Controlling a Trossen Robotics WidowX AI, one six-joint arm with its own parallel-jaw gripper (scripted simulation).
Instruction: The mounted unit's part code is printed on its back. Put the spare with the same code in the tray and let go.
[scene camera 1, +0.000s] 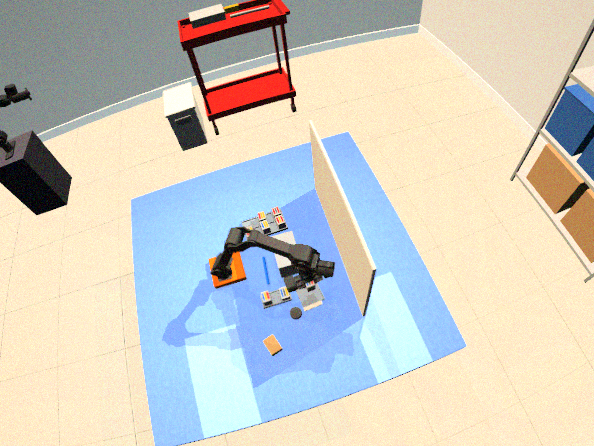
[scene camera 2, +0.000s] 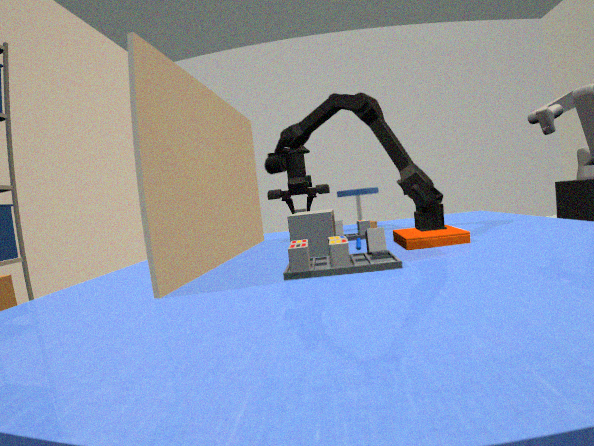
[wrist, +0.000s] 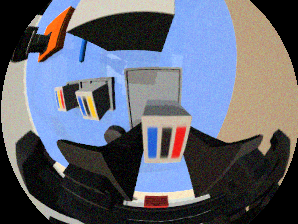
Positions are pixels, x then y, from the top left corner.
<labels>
The gripper (scene camera 2: 301, 220) holds a grey spare.
</labels>
